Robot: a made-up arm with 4 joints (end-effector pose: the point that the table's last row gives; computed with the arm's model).
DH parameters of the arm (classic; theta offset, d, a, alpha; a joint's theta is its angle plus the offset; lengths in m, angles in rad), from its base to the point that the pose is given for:
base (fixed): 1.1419 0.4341 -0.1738 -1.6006
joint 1: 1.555 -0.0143 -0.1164 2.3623
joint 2: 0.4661 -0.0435 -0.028 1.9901
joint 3: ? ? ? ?
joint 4: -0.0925 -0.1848 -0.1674 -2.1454
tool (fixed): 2.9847 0.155 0 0
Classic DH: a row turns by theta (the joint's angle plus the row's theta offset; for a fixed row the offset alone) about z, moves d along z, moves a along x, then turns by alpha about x.
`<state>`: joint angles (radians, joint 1 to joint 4).
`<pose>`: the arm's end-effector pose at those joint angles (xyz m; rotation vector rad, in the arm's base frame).
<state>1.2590 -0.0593 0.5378 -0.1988</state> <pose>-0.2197 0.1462 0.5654 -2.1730 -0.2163 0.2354</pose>
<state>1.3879 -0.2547 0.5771 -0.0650</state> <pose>-0.2211 0.1375 0.5280 -2.4128 -0.3817 0.2656</pose>
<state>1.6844 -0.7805 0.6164 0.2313</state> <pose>-0.2315 0.1164 0.4728 -2.7875 -0.9396 0.5894</pose>
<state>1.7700 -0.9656 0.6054 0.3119</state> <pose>-0.2375 0.1114 0.4592 2.8200 1.1304 -0.7715</pose>
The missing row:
joint 3: -1.4402 0.1695 0.2988 -1.185
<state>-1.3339 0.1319 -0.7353 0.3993</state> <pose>-0.0984 -0.5259 0.3925 0.2106 -0.0902 0.2954</pose>
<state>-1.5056 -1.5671 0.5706 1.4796</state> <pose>-0.4980 -0.2427 0.2425 0.4829 -0.0873 -2.4934</pose>
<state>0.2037 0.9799 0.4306 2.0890</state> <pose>-0.4635 -0.4862 0.5747 -0.2837 1.8498 -1.7223</pose>
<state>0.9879 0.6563 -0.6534 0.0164</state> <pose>0.1006 -0.0809 0.7521 -0.9832 1.0736 0.3884</pose>
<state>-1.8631 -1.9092 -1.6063 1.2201</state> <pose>-0.2309 -0.5581 0.5004 -0.7811 1.3143 -0.8967</pose>
